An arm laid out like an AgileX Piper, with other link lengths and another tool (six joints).
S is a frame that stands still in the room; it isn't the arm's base.
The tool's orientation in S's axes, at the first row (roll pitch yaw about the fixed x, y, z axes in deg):
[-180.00 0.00 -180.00]
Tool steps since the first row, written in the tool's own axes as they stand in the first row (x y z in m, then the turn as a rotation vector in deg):
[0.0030 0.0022 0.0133 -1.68 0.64 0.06]
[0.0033 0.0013 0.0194 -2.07 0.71 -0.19]
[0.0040 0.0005 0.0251 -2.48 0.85 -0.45]
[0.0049 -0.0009 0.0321 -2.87 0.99 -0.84]
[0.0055 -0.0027 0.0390 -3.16 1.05 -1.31]
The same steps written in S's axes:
[-0.0030 0.0022 -0.0133 1.68 0.64 -0.06]
[-0.0033 0.0013 -0.0194 2.07 0.71 0.19]
[-0.0040 0.0005 -0.0251 2.48 0.85 0.45]
[-0.0049 -0.0009 -0.0321 2.87 0.99 0.84]
[-0.0055 -0.0027 -0.0390 3.16 1.05 1.31]

